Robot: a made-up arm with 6 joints.
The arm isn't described. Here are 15 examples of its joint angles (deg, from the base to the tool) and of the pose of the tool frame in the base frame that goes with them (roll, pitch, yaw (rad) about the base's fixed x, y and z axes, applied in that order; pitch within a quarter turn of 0, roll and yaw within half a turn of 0; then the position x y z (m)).
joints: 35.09 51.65 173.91 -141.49 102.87 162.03
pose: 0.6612 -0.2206 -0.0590 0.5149 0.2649 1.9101
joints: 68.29 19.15 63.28 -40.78 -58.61 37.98
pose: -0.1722 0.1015 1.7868 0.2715 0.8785 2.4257
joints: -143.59 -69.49 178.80 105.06 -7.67 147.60
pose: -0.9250 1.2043 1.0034 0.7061 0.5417 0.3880
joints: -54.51 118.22 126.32 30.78 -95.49 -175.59
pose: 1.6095 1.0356 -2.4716 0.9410 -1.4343 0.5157
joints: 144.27 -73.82 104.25 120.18 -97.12 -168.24
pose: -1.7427 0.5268 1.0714 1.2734 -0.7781 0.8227
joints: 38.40 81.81 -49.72 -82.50 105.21 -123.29
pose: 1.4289 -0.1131 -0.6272 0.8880 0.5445 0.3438
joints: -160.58 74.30 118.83 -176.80 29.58 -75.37
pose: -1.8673 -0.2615 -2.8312 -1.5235 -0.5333 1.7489
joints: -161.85 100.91 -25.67 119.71 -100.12 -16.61
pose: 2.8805 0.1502 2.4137 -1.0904 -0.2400 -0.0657
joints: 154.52 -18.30 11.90 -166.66 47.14 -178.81
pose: -0.2297 0.2778 2.5201 -0.3341 0.1837 2.3216
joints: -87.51 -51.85 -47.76 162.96 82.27 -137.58
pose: 0.2328 1.2094 -0.5637 0.0363 0.0383 1.6379
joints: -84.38 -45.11 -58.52 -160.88 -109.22 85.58
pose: -0.1794 -1.2351 0.4493 0.0464 -0.0596 1.7805
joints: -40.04 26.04 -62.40 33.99 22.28 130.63
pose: -2.3180 1.1591 -0.1406 0.7428 -0.5880 1.0318
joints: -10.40 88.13 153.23 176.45 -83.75 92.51
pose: -1.6451 -0.5427 3.0320 1.1613 -0.2213 1.5857
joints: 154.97 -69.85 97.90 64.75 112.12 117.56
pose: -0.4362 0.4848 -2.3346 1.2865 -0.7214 1.0164
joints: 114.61 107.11 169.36 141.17 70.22 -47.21
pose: -2.0211 0.0418 2.6320 -0.6469 1.2274 1.1579
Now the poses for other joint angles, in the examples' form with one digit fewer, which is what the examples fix.
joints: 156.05 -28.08 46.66 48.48 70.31 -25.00
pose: -2.477 -0.511 -1.359 0.392 -0.275 2.495
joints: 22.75 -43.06 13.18 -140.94 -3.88 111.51
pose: 0.443 -1.033 0.480 -0.323 -0.129 2.367
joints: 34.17 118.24 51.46 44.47 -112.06 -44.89
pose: -2.077 -0.085 -1.836 1.282 0.768 -0.175
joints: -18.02 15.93 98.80 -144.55 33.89 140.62
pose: 0.575 -0.875 -0.843 0.346 -0.157 2.601
